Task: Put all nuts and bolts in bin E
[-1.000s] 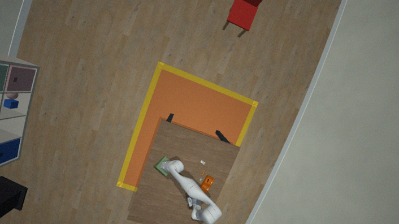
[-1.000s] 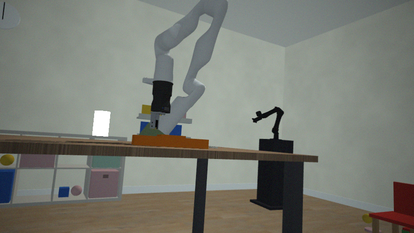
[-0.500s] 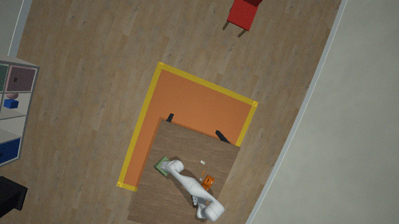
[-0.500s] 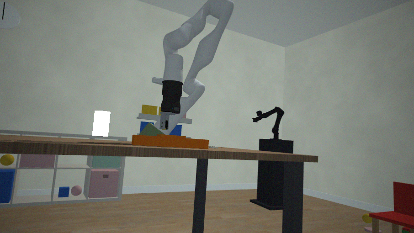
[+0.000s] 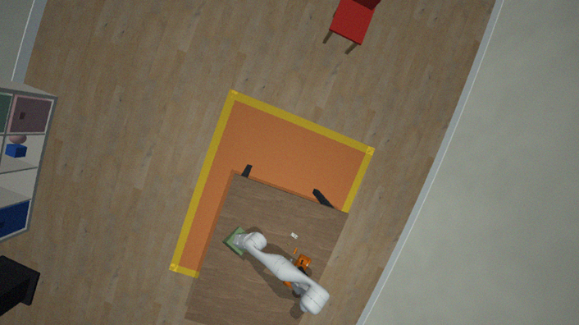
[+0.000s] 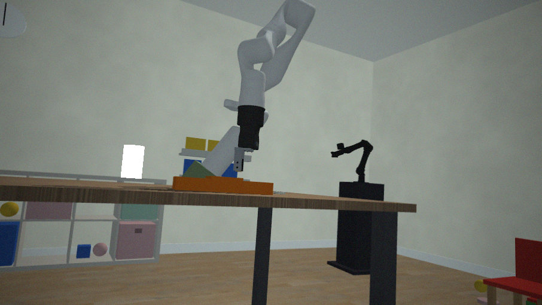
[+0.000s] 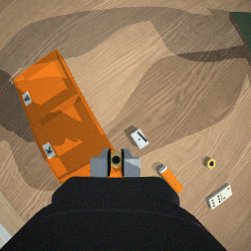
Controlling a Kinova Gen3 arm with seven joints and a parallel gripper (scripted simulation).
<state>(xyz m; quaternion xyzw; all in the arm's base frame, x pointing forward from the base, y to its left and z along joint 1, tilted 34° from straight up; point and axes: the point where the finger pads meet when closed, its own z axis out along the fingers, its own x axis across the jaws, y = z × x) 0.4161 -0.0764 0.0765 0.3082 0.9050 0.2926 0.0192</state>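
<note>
Now: the dark bolt 60 mm below my hand, 40 mm ahead of it and 30 mm to the left of it. The rest, counted from my hand: orange marker (80 mm to the left, 70 mm below, 40 mm behind); orange bin (60 mm below, 50 mm to the right, 40 mm ahead); white sharpener-like piece (70 mm below, 40 mm behind).
</note>
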